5 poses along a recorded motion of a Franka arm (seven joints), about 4.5 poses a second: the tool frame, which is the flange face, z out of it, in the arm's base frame.
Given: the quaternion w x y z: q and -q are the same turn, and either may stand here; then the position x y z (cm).
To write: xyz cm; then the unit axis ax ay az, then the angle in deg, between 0 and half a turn. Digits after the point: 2 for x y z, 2 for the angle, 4 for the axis.
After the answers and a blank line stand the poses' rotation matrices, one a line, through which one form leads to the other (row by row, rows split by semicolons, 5 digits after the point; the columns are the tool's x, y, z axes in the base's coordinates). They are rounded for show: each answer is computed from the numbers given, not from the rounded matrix.
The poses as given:
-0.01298 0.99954 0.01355 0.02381 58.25 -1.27 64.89
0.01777 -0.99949 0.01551 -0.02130 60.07 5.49 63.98
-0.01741 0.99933 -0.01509 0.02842 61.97 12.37 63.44
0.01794 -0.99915 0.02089 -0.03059 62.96 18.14 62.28
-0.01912 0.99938 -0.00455 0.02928 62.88 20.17 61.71
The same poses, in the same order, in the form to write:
58.25 -1.27 64.89 -0.9996 -0.0136 -0.0238 178.51
60.07 5.49 63.98 -0.9997 0.0155 -0.0213 177.96
61.97 12.37 63.44 -0.9995 0.0151 -0.0284 178.00
62.96 18.14 62.28 -0.9993 0.0209 -0.0306 177.94
62.88 20.17 61.71 -0.9996 0.0046 -0.0293 177.81

0.99850 0.02771 0.04725; 0.02647 -0.99930 0.02659; 0.04795 -0.02530 -0.99853
0.99861 -0.03025 0.04313; -0.03176 -0.99889 0.03486; 0.04203 -0.03618 -0.99846
0.99793 -0.02917 0.05733; -0.03115 -0.99894 0.03394; 0.05628 -0.03565 -0.99778
0.99726 -0.04065 0.06188; -0.04284 -0.99848 0.03457; 0.06038 -0.03713 -0.99748
0.99824 -0.00797 0.05870; -0.01021 -0.99923 0.03795; 0.05835 -0.03848 -0.99755

